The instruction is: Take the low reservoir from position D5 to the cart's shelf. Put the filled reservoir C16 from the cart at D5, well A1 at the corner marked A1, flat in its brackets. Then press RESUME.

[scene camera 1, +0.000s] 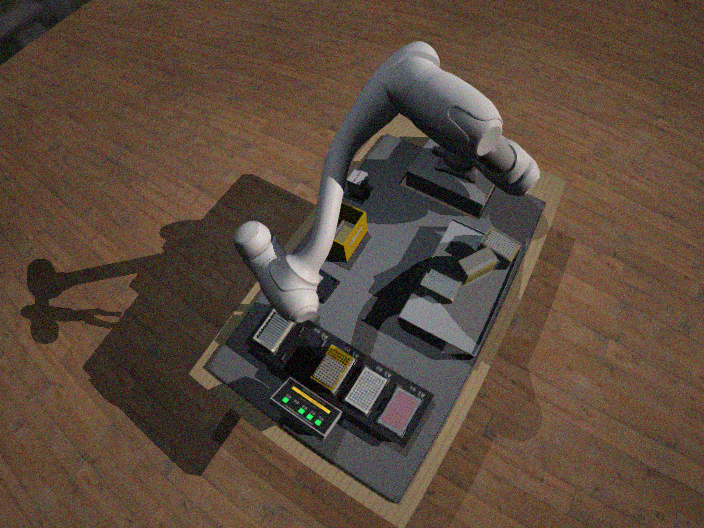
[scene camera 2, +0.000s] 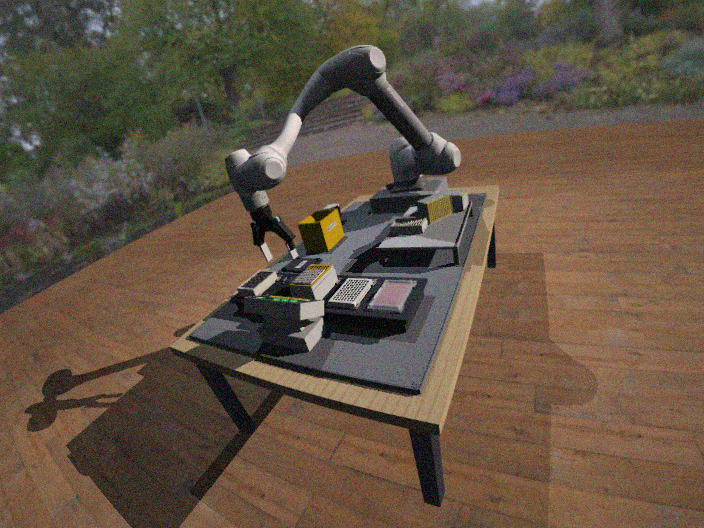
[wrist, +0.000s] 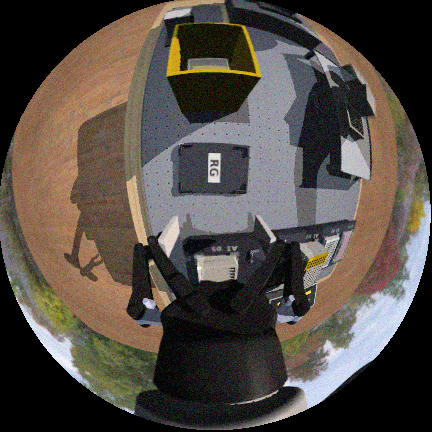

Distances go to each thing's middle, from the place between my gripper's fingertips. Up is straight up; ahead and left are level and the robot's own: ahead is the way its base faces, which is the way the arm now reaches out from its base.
Right now my hand is 30 cm past the grey cart shelf (scene camera 1: pixel 463 323), 51 cm to the right of it and 2 cm above it.
